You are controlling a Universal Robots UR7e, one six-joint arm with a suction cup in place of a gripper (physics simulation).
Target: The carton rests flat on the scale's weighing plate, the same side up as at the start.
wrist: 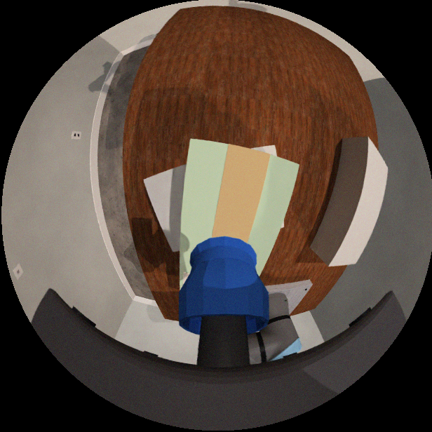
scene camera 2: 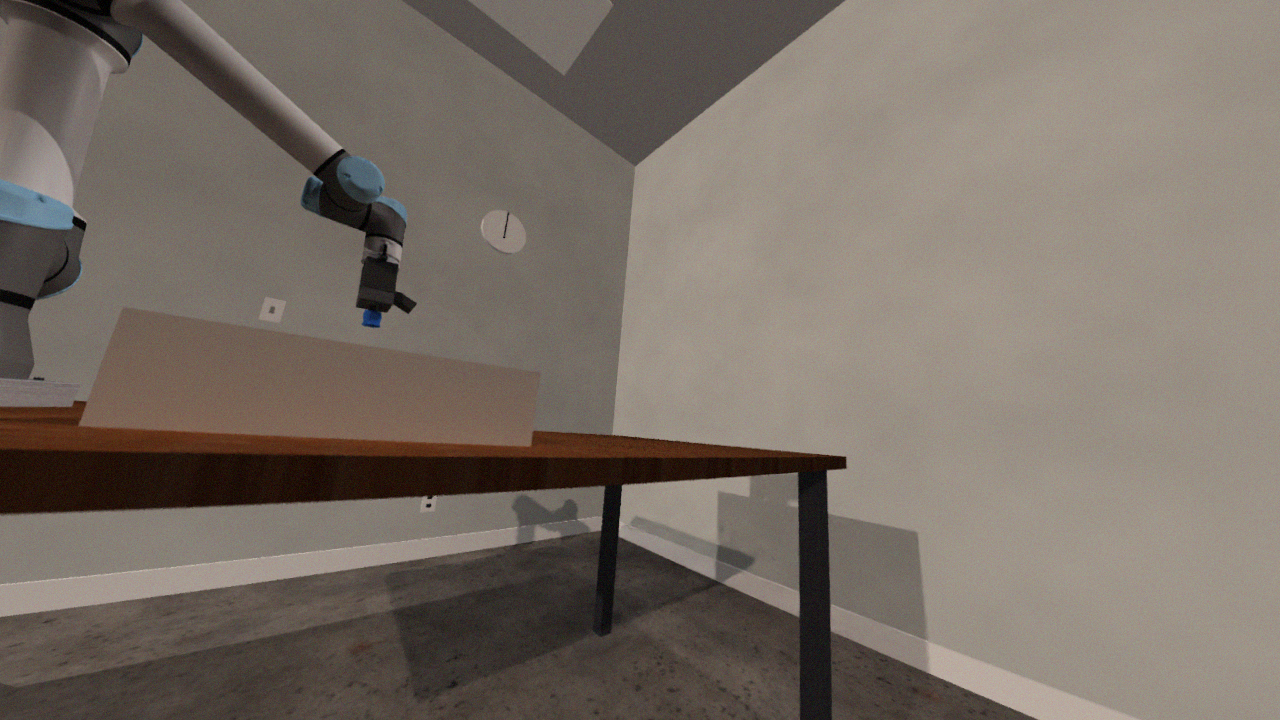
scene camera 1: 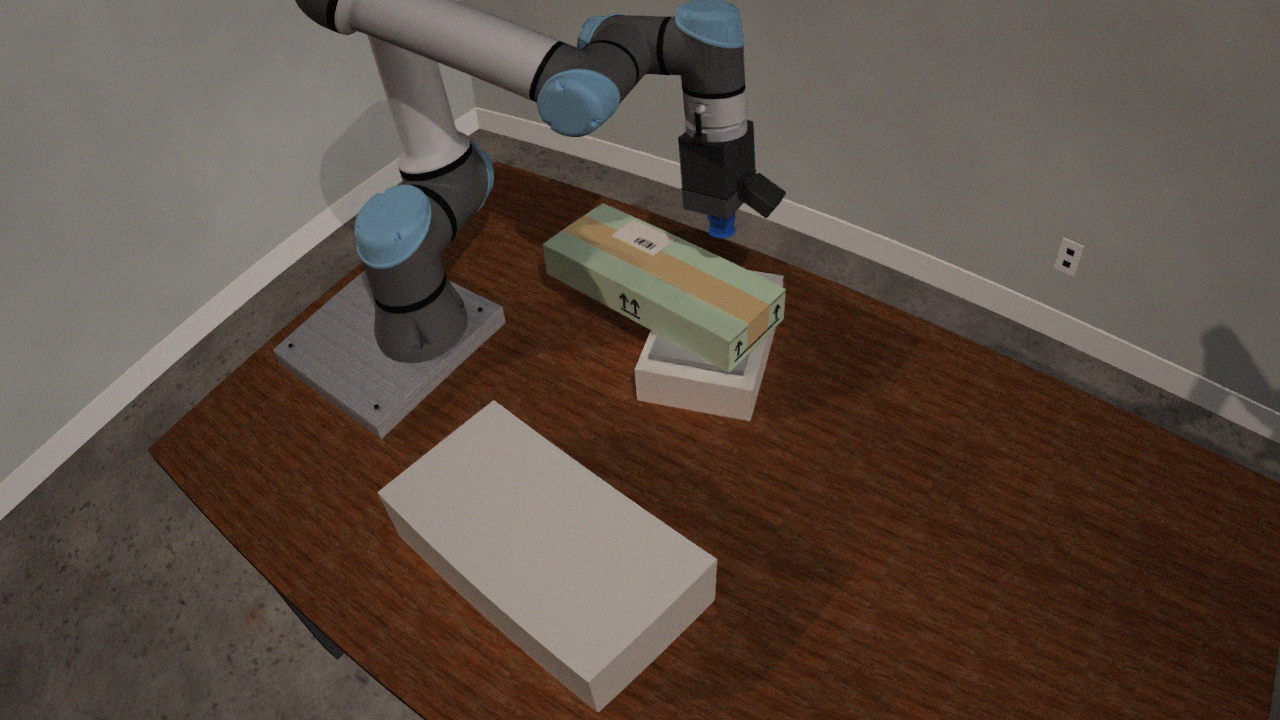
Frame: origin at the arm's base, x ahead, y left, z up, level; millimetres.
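Seen in the pictures: hand at its tool point: (scene camera 2: 371, 325) (scene camera 1: 722, 230); arm's base at its link origin: (scene camera 1: 421, 327).
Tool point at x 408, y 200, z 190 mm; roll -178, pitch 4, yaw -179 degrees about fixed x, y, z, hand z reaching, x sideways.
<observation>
Offsets run from my tool point to a thing's top centre. Level surfaces: height alone.
The long green carton {94 mm back, 7 mm right, 89 mm down} (scene camera 1: 666, 308) (wrist: 240, 195), with an orange tape strip and a white label on top and printed arrows pointing up, lies across the white scale {12 mm back, 1 mm left, 145 mm down} (scene camera 1: 693, 391) (wrist: 161, 192). Its near right end is over the grey weighing plate {1 mm back, 38 mm right, 145 mm down} (scene camera 1: 687, 352); its other end reaches past the scale toward the arm's base. Whether that end sags or touches the table cannot be told. The carton does not show in scene camera 2. My gripper, a blue suction cup (scene camera 1: 721, 234) (scene camera 2: 371, 325) (wrist: 223, 247), is open, above the carton and apart from it.
A big white box {2 mm back, 428 mm right, 125 mm down} (scene camera 1: 546, 528) (scene camera 2: 313, 380) (wrist: 365, 210) stands on the brown table {223 mm down} (scene camera 1: 939, 501) (scene camera 2: 626, 452) (wrist: 225, 60), at the front in scene camera 1. The arm's grey base plate (scene camera 1: 331, 367) is left of the carton. A wall stands behind the table.
</observation>
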